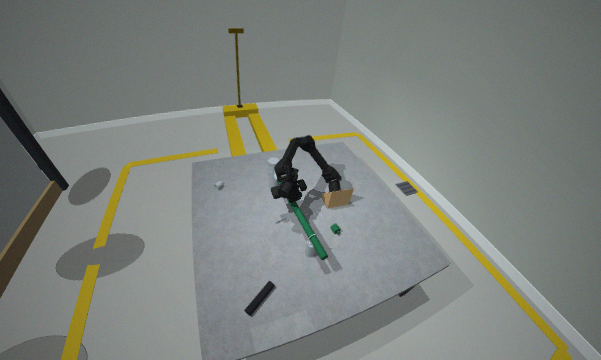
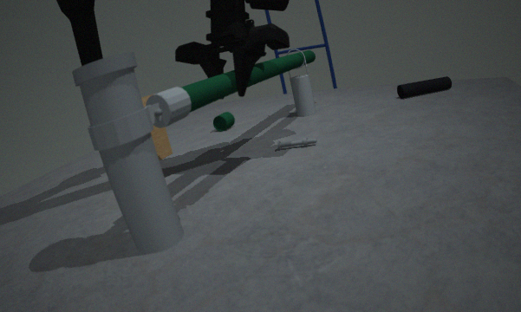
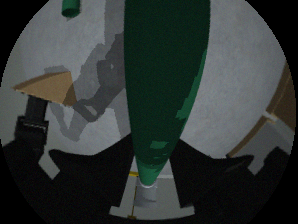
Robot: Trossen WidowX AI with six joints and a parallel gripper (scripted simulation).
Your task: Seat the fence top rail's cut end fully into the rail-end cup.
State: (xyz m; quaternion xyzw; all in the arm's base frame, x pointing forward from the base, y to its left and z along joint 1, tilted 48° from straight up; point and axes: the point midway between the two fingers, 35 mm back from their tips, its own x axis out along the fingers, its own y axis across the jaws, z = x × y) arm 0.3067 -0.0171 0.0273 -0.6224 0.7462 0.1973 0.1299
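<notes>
Now: the grey bolt 60 mm ahead of my gripper tip, 70 mm to the left of it and 100 mm below it. Round my gripper tip: green pipe stub: 190 mm behind, 260 mm to the left, 90 mm below; black cylinder: 310 mm ahead, 440 mm to the left, 90 mm below.
</notes>
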